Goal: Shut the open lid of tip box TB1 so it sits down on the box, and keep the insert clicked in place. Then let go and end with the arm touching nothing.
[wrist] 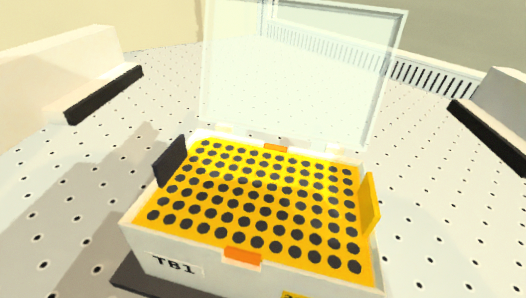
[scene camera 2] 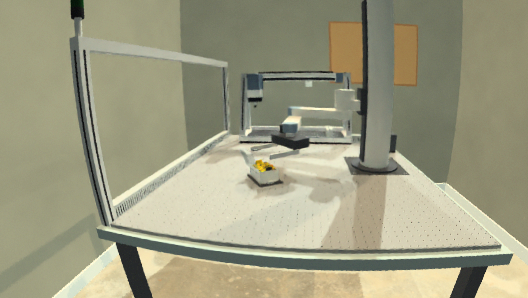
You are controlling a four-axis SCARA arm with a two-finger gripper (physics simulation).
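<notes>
Tip box TB1 stands upright on a dark base plate. Its clear lid stands open, tilted up from the hinge at the back edge. The yellow insert lies level inside the box. An orange clip shows at its front edge and another orange clip at its back edge. A dark tab and a yellow tab stand up at the two sides. My gripper is open and empty, its fingers wide apart, at either side of the lid in the wrist view.
The robot column stands at the right of the table. A gantry frame stands at the back. A tall frame rises along the left side, and a slotted rail runs along the table edge there.
</notes>
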